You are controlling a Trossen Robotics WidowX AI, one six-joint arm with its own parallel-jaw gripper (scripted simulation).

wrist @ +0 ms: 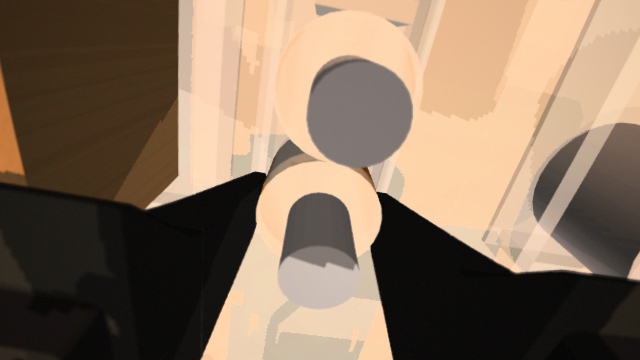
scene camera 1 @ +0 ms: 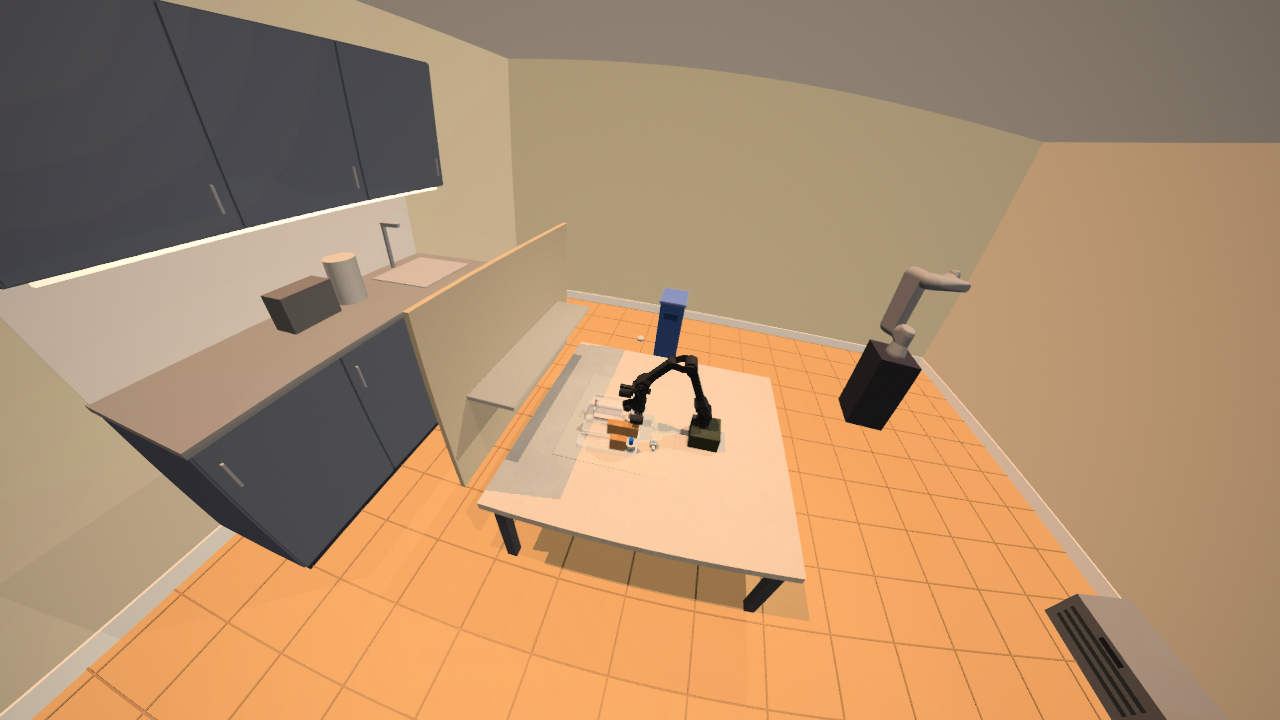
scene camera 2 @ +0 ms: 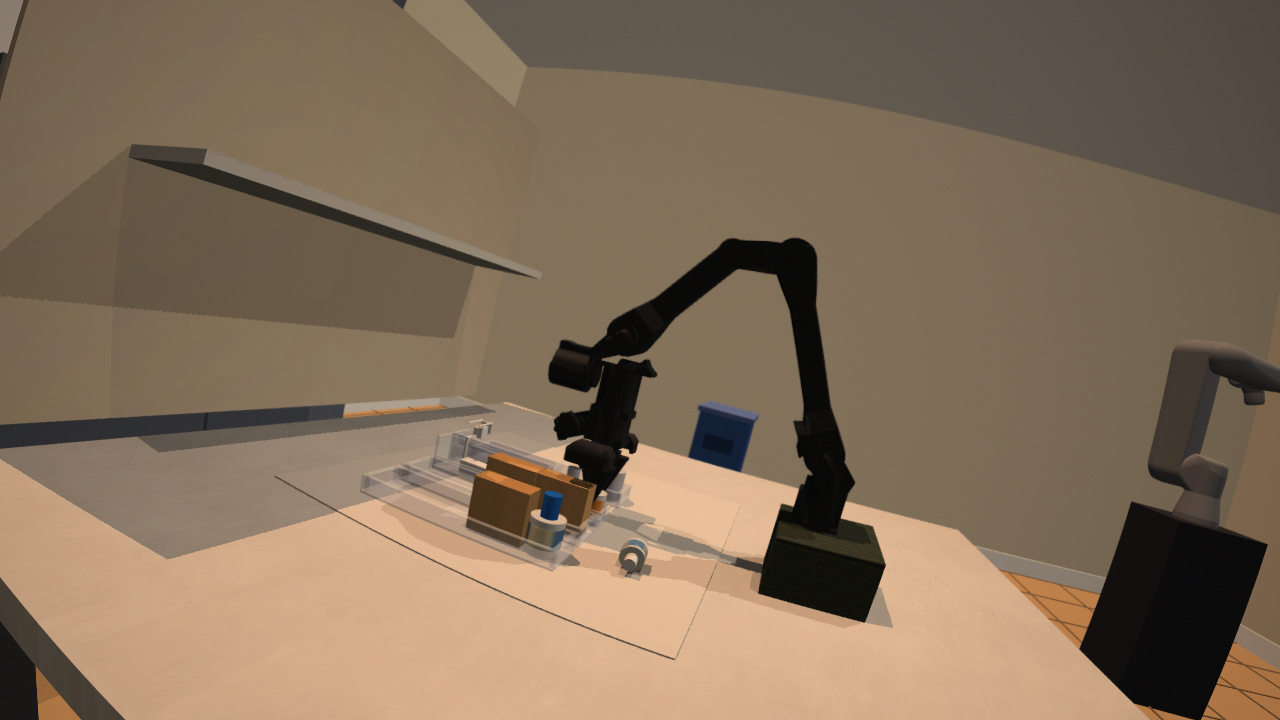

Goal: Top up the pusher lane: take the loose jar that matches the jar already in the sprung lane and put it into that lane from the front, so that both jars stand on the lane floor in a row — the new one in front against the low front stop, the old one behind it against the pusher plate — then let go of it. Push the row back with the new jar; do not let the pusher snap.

Labels:
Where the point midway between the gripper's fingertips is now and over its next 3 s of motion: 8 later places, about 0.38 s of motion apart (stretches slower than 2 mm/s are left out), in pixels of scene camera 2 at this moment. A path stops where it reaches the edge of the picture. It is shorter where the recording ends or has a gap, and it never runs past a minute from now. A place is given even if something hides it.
My gripper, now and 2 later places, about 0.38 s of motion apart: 592, 501; 593, 495; 603, 490

